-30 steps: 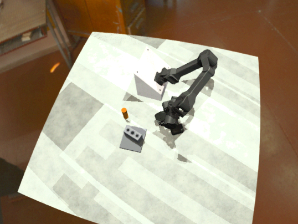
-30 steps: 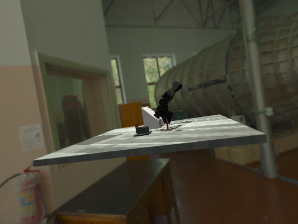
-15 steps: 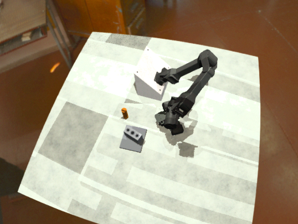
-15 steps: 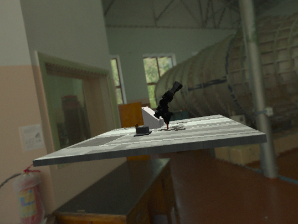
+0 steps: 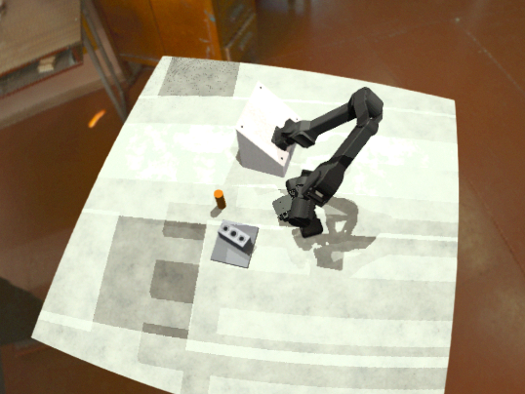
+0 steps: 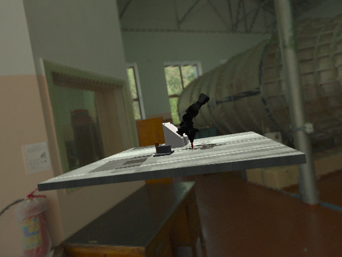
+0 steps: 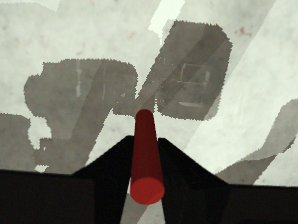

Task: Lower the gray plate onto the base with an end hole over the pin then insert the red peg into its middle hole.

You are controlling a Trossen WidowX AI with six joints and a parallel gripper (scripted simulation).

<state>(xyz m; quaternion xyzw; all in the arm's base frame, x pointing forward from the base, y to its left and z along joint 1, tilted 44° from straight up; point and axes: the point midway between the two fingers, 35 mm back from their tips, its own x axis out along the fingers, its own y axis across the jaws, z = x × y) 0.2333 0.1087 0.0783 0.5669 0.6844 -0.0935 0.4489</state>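
Right now the gray plate is 11 cm ahead of my gripper tip and 19 cm to the right of it. From my gripper tip the other things lie so: orange cylinder (27 cm to the right); then square base (12 cm ahead, 17 cm to the right, 3 cm below); then red peg (right at my gripper tip).
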